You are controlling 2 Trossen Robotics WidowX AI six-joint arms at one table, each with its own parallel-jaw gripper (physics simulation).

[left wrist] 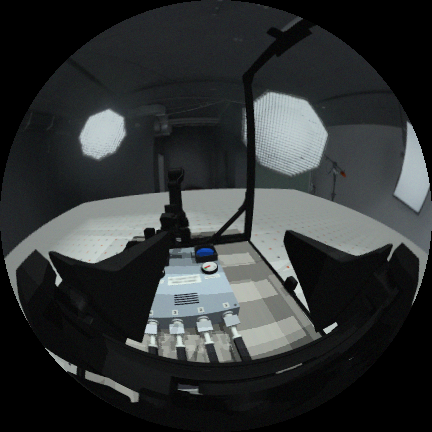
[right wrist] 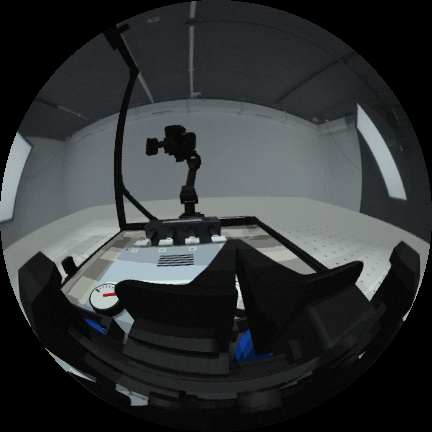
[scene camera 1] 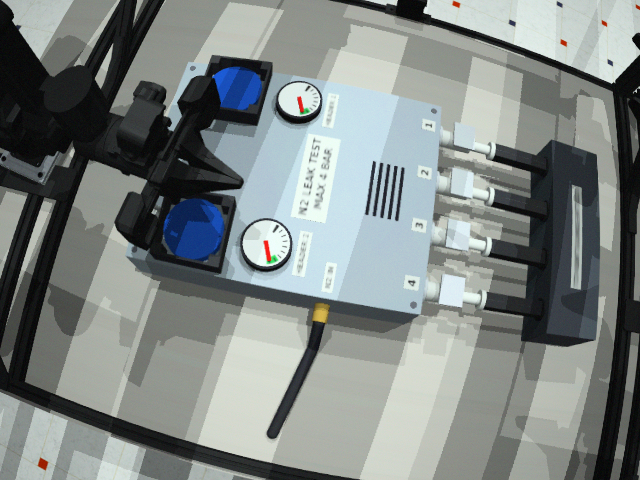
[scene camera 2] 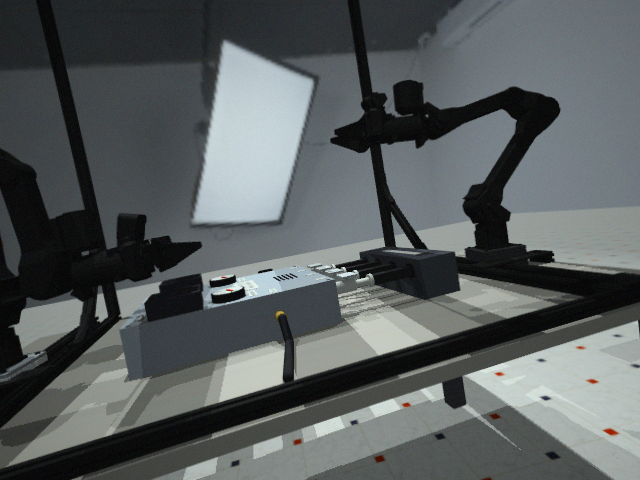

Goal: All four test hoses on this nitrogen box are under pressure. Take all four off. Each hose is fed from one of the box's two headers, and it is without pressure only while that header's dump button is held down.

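Places are measured from the left arm's base along level axes (x left, y back, z up), in metres.
Pixels of known places: left gripper, between the fingertips: (left wrist: pixel 228 237) (right wrist: pixel 159 136) (scene camera 1: pixel 632 66) (scene camera 2: pixel 332 136); right gripper, between the fingertips: (right wrist: pixel 232 244) (scene camera 1: pixel 242 183) (scene camera 2: pixel 201 244); left arm's base, origin of its link: (right wrist: pixel 189 213) (scene camera 2: pixel 493 246); right arm's base, origin of its link: (scene camera 1: pixel 34 143).
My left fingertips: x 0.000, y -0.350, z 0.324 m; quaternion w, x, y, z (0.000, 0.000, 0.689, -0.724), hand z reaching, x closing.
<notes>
Ahead of a thing's pixels: the offset from my left fingertips to its top centre. "spot": to the spot under its first point.
The pale blue nitrogen box (scene camera 1: pixel 361 139) (scene camera 2: pixel 232 330) carries the blue header 1 button @[dy -0.386, dx +0.054, dz -0.276 m] (scene camera 1: pixel 237 87) and header 2 button @[dy -0.340, dx +0.238, dz -0.276 m] (scene camera 1: pixel 193 229) (right wrist: pixel 252 347). The header 1 gauge @[spot: dy -0.302, dx +0.040, dz -0.276 m] (scene camera 1: pixel 298 102) and header 2 gauge @[spot: dy -0.257, dx +0.219, dz -0.276 m] (scene camera 1: pixel 266 243) both have red needles at the green mark. White couplings of hose 1 @[spot: dy -0.091, dx -0.028, dz -0.295 m] (scene camera 1: pixel 464 136) (left wrist: pixel 231 320), hose 2 @[spot: dy -0.075, dx +0.040, dz -0.295 m] (scene camera 1: pixel 461 183), hose 3 @[spot: dy -0.057, dx +0.108, dz -0.295 m] (scene camera 1: pixel 458 235) and hose 4 @[spot: dy -0.041, dx +0.174, dz -0.295 m] (scene camera 1: pixel 452 290) sit at their numbered ports. My right gripper (scene camera 1: pixel 241 181) (scene camera 2: pixel 200 244) (right wrist: pixel 232 244) is shut and empty above the button end. My left gripper (scene camera 2: pixel 333 139) (left wrist: pixel 228 237) is open and empty, high above the hose end.
The black hoses run into a dark block (scene camera 1: pixel 558 248) (scene camera 2: pixel 434 279) at the right in scene camera 1. A black supply hose @[spot: dy -0.162, dx +0.348, dz -0.358 m] (scene camera 1: pixel 294 387) (scene camera 2: pixel 288 356) leaves the box's side by a brass fitting @[spot: dy -0.171, dx +0.256, dz -0.323 m] (scene camera 1: pixel 321 313). A black frame rail (scene camera 2: pixel 310 387) edges the table.
</notes>
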